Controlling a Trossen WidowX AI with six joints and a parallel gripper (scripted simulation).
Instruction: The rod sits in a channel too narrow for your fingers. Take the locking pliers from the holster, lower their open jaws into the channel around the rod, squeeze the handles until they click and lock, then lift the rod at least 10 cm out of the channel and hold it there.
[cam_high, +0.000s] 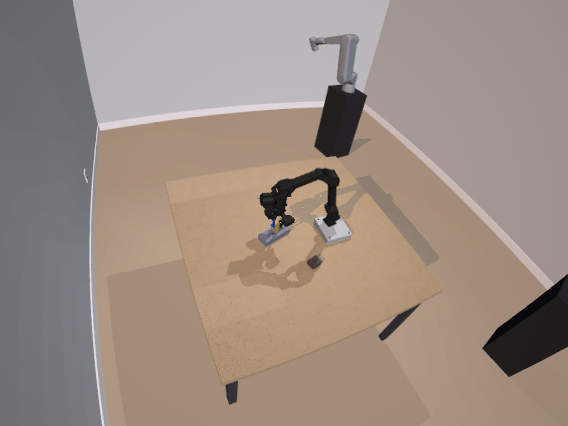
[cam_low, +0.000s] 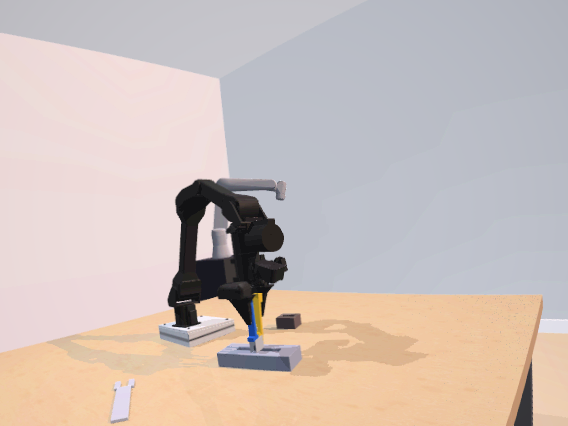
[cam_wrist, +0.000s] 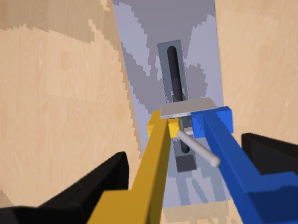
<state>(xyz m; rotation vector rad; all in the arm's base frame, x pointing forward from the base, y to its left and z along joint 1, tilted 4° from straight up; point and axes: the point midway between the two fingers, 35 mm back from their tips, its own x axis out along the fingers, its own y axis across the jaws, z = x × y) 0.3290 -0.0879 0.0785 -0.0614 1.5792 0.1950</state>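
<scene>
The silver pin lies 1 cm to the right of my gripper tip. Round my gripper tip: dark rod: 1 cm to the right, 9 cm below; then grey channel block: 8 cm below; then yellow handle: 2 cm to the left.
</scene>
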